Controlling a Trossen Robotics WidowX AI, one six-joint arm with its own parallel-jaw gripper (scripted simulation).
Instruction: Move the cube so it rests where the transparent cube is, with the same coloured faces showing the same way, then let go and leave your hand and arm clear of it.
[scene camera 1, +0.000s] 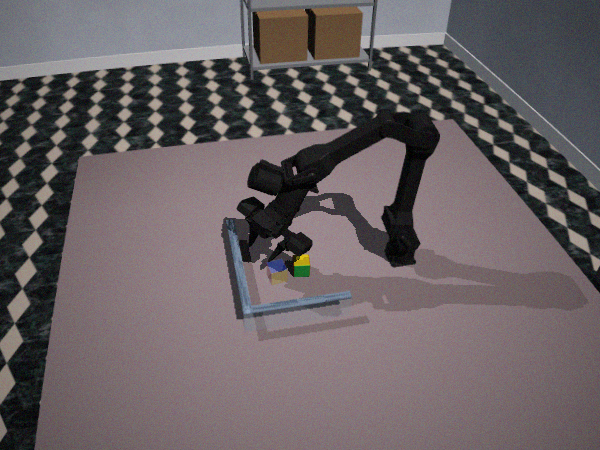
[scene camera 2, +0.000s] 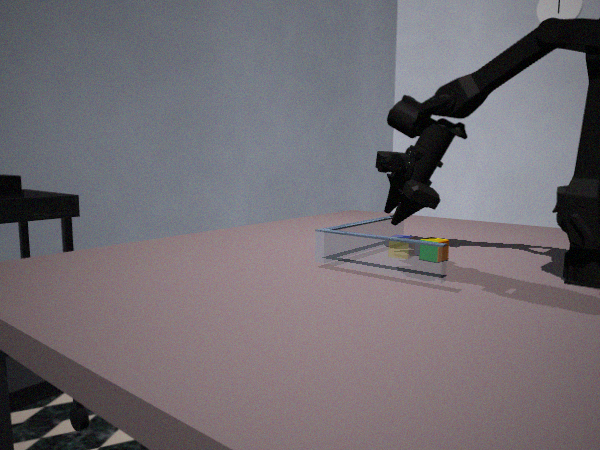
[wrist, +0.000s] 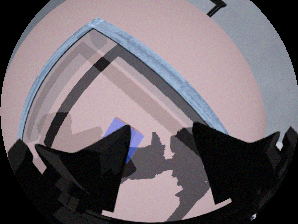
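Note:
The gripper (scene camera 2: 389, 218) is visible here, and the gripper can also be seen in scene camera 1 (scene camera 1: 259, 253) and in the wrist view (wrist: 162, 128).

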